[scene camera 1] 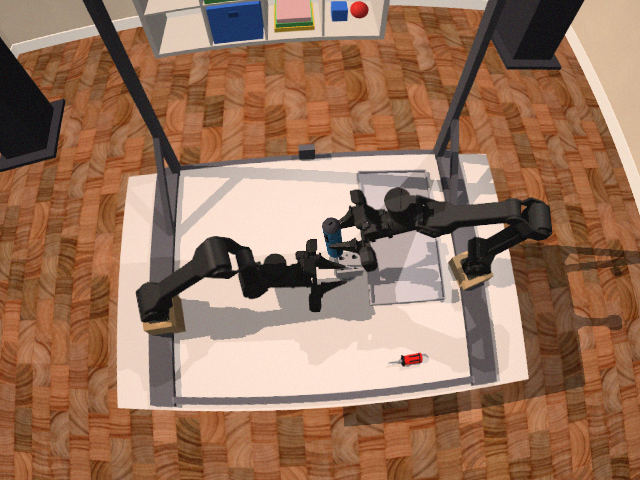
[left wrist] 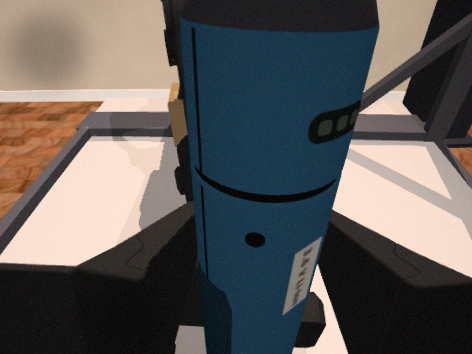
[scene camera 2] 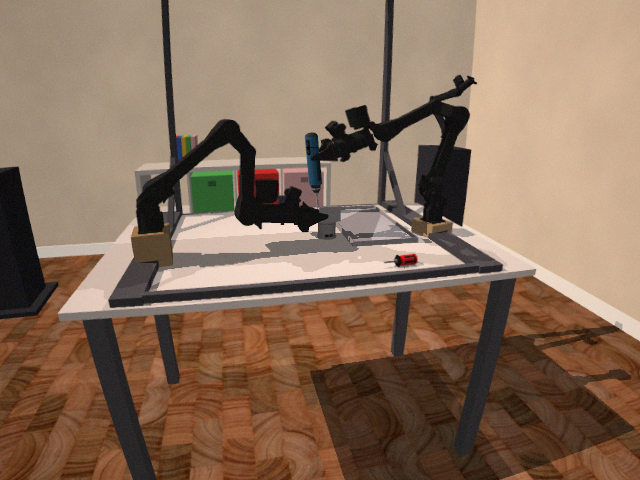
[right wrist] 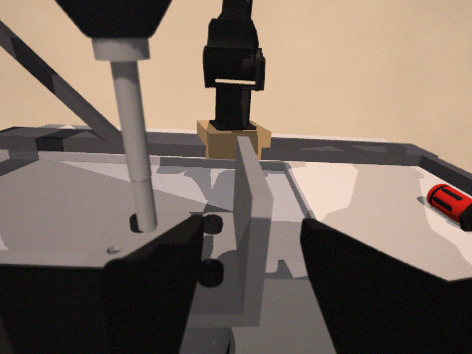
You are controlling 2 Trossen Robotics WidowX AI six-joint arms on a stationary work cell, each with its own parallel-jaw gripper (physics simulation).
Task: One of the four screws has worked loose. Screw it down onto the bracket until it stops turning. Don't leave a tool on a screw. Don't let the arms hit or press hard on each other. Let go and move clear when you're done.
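Frame: origin at the left arm's base, x up, y right, z ahead, level; centimetres.
Seen in the pictures: left gripper, fingertip midpoint: (scene camera 1: pixel 327 238) (left wrist: pixel 256 215) (scene camera 2: pixel 309 158); right gripper, fingertip midpoint: (scene camera 1: pixel 346 274) (scene camera 2: pixel 326 214) (right wrist: pixel 252 227); left arm's base, origin of the base link: (scene camera 1: pixel 473 266) (scene camera 2: pixel 432 220) (right wrist: pixel 231 125); right arm's base, origin of the base link: (scene camera 1: pixel 157 310) (scene camera 2: pixel 150 229).
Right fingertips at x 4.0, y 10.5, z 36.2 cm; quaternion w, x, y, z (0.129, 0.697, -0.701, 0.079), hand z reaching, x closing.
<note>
Offsets run from my right fingertips to a thing's middle. "spot": to the spot under its first point.
The blue electric screwdriver @(dx +13.1, dy +4.5, dz +2.1 cm) (scene camera 1: pixel 332 238) (scene camera 2: pixel 313 167) (left wrist: pixel 265 150) stands nearly upright, with my left gripper (scene camera 2: pixel 317 156) shut on its body. In the right wrist view its bit @(dx +4.5, dy +4.1, dz +1.3 cm) (right wrist: pixel 132 120) ends at or just in front of a black screw head @(spot: dx -1.3, dy +4.6, dz -3.6 cm) (right wrist: pixel 133 223); contact is unclear. Two more black screw heads @(dx -2.2, dy +0.8, dz -3.1 cm) (right wrist: pixel 214 224) @(dx -2.2, dy +1.7, dz +0.3 cm) (right wrist: pixel 210 273) show near the upright wall of the grey bracket @(dx -0.1, dy +3.0, dz -1.9 cm) (right wrist: pixel 255 220). A small hole or mark @(spot: dx -2.1, dy +5.4, dz -2.7 cm) (right wrist: pixel 114 250) lies nearer; a fourth screw cannot be made out. My right gripper (scene camera 1: pixel 345 275) (right wrist: pixel 252 227) is open, its fingers either side of the bracket wall in its own view.
The bracket is on a round grey stand (scene camera 2: pixel 326 230). A shallow grey tray @(spot: dx -7.2, dy -11.7, dz -13.9 cm) (scene camera 1: pixel 405 301) lies right of it, partly under the left arm. A red screwdriver @(dx -7.0, dy -27.3, dz -7.3 cm) (scene camera 1: pixel 412 359) (scene camera 2: pixel 406 259) (right wrist: pixel 450 202) lies near the table's front right. Both arms are close together at the bracket.
</note>
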